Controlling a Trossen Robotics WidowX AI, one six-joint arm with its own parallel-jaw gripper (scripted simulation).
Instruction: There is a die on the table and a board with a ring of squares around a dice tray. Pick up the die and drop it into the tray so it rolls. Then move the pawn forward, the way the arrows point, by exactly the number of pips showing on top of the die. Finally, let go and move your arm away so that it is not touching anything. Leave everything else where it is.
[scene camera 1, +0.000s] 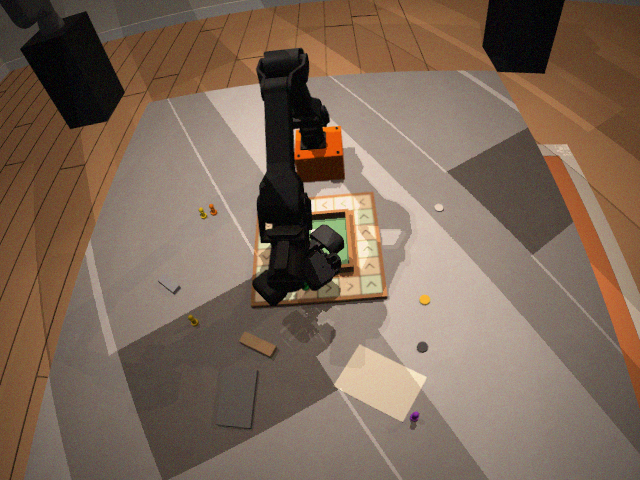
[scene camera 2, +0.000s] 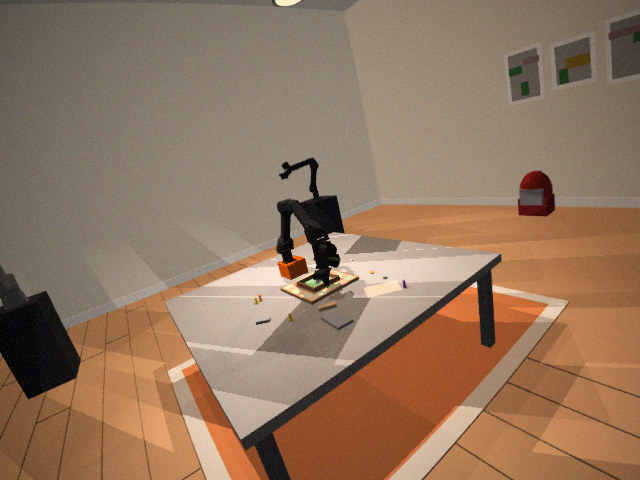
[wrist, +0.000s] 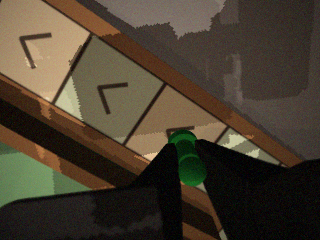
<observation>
My gripper (scene camera 1: 305, 285) holds a green pawn (wrist: 192, 171). Also in view: a cream card (scene camera 1: 381, 383).
My gripper is seen too in the wrist view (wrist: 185, 150). The wrist view misses the cream card: it is out of frame.
</observation>
